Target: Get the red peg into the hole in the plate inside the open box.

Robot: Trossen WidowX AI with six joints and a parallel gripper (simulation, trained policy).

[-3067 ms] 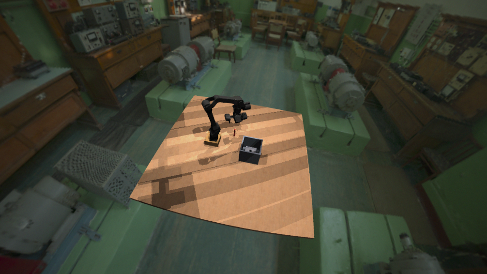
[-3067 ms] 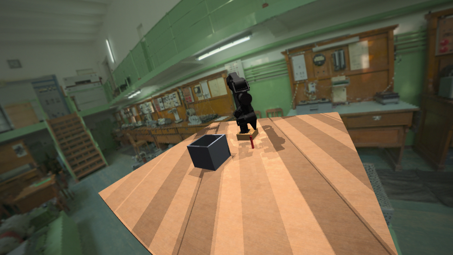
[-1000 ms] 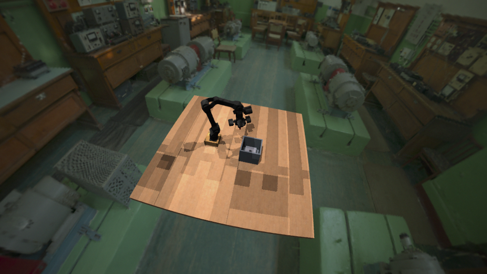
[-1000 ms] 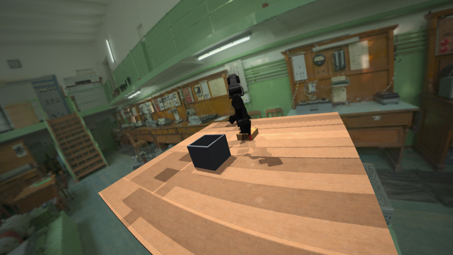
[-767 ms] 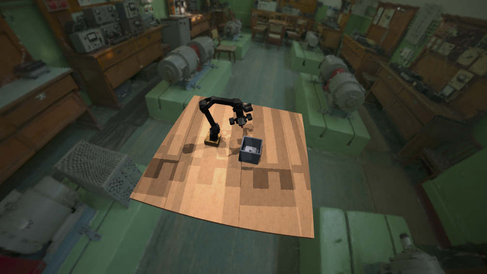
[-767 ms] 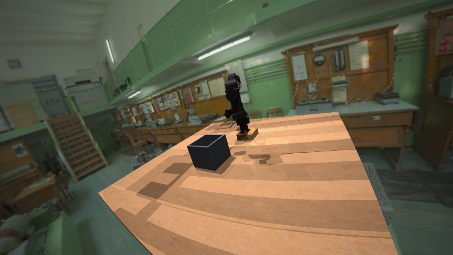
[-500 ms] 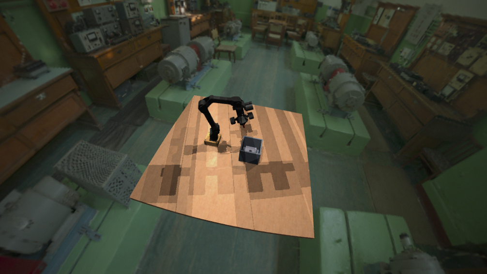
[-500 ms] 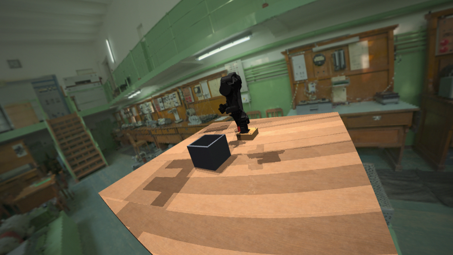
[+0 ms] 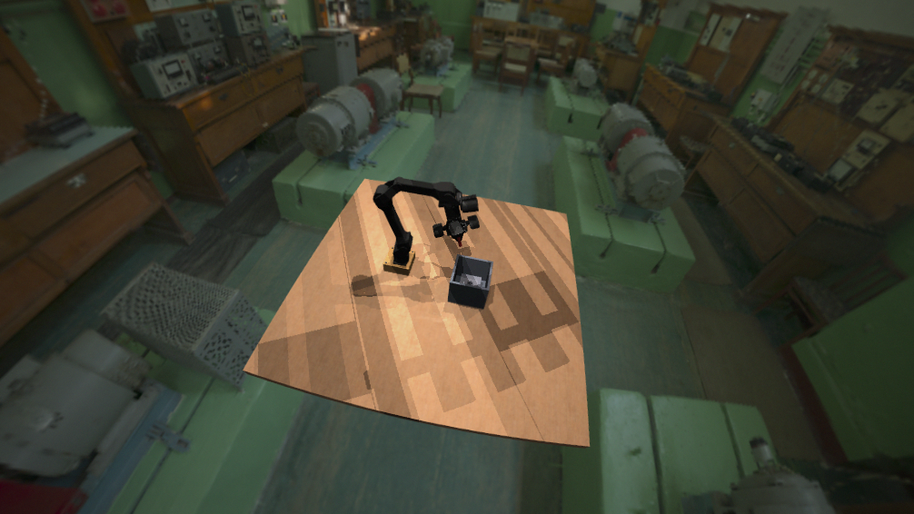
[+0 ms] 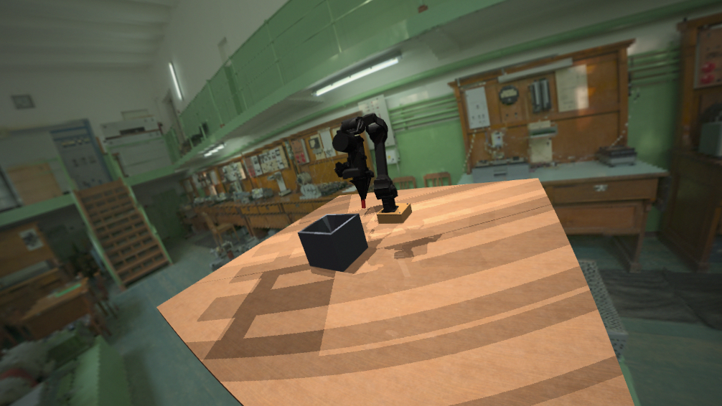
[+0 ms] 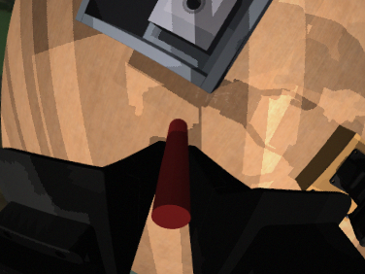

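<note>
Right now my gripper tip is 140 mm above the plate, 120 mm to the left of it and 70 mm short of it. The rest, counted from my gripper tip: red peg 10 mm above.
</note>
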